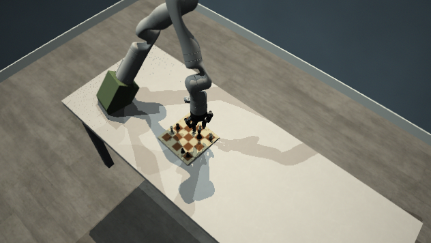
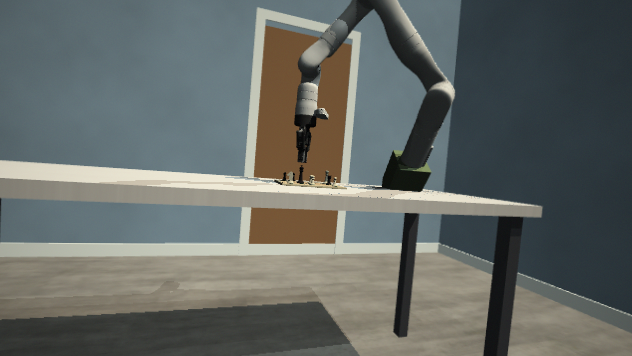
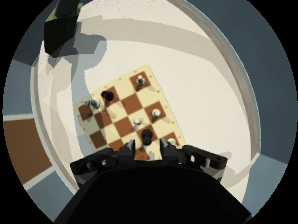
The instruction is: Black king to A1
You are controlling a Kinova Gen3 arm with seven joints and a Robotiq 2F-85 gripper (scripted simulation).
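My gripper is now 6 cm above the black king. The rest, counted from my hand: chessboard: 9 cm below, 4 cm to the right, 3 cm behind.
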